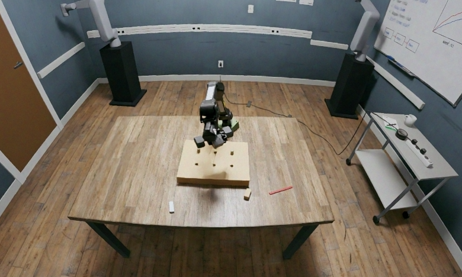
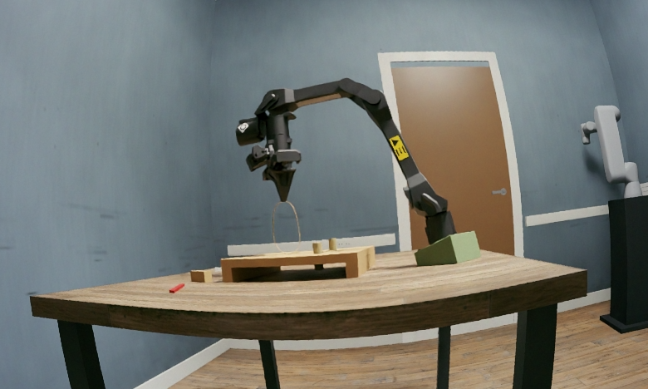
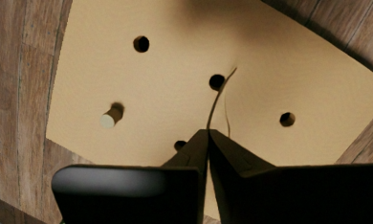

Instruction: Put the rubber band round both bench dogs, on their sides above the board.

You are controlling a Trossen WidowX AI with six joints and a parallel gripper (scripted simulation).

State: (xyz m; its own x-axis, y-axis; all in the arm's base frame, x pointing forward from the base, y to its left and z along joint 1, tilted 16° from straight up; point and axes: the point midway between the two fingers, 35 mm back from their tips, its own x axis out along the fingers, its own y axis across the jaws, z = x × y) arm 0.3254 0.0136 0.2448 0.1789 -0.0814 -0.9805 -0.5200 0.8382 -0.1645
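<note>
The tan board lies 17 cm below my hand, 4 cm behind it and 1 cm to the right of it. Round my hand: wooden block: 19 cm to the left, 19 cm below, 14 cm ahead; then white piece: 27 cm ahead, 20 cm below, 18 cm to the right; then red stick: 37 cm to the left, 20 cm below, 10 cm ahead.
</note>
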